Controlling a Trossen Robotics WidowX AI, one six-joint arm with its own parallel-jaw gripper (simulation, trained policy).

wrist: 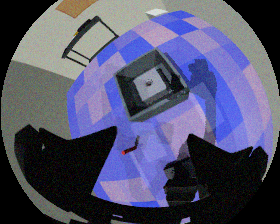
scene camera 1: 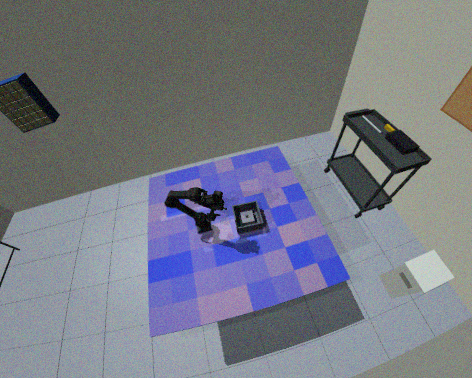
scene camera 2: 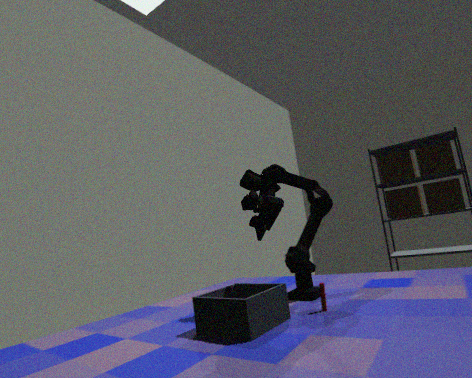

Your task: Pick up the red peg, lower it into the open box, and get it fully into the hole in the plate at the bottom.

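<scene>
My gripper [scene camera 2: 263, 235] [wrist: 153, 134] is visible, as is a dark box [scene camera 2: 244, 311] [wrist: 137, 111]. A pale plate [wrist: 150, 86] is visible too; scene camera 2 does not show the plate, which is hidden by the dark box.
</scene>
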